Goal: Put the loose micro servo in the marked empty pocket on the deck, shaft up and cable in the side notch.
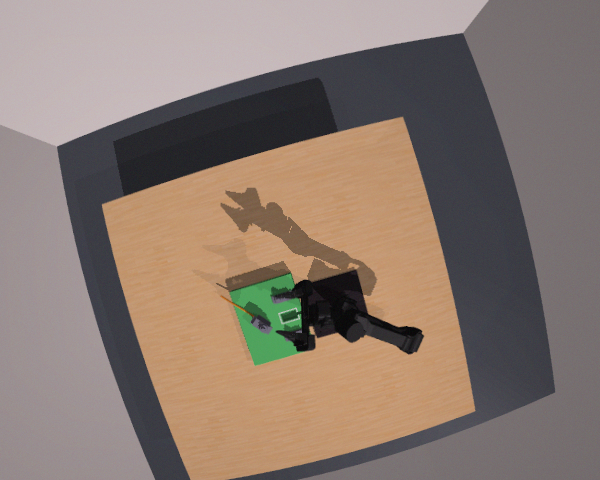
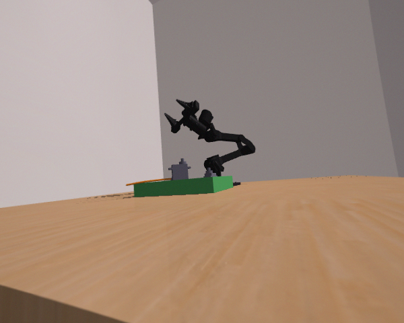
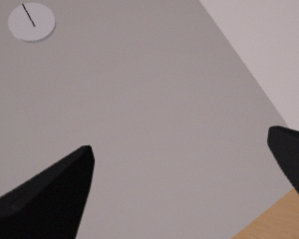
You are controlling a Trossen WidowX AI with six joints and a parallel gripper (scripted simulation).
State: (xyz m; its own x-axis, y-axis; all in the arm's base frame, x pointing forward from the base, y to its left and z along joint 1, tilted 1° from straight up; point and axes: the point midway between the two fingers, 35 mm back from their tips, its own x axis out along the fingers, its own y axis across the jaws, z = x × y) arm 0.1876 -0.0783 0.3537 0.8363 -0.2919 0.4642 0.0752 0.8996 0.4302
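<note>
The green deck lies 36 cm below my gripper tip, 12 cm to the left of it and 10 cm ahead of it.
</note>
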